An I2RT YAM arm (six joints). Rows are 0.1 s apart.
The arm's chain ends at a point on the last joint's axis. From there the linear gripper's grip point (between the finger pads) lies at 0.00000 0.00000 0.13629 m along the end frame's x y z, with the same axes.
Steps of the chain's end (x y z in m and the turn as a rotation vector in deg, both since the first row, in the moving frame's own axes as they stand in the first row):
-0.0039, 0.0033, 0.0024, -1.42, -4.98, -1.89
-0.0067, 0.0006, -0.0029, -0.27, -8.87, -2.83
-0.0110, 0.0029, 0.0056, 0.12, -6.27, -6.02
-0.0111, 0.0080, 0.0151, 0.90, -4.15, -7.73
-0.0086, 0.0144, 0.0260, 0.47, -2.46, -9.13
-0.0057, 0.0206, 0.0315, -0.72, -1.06, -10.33
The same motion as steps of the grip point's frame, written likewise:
-0.0157, 0.0069, 0.0018, -1.42, -4.98, -1.89
-0.0277, 0.0018, -0.0045, -0.27, -8.87, -2.83
-0.0259, 0.0034, 0.0048, 0.12, -6.27, -6.02
-0.0211, 0.0065, 0.0147, 0.90, -4.15, -7.73
-0.0145, 0.0138, 0.0259, 0.47, -2.46, -9.13
-0.0081, 0.0225, 0.0315, -0.72, -1.06, -10.33

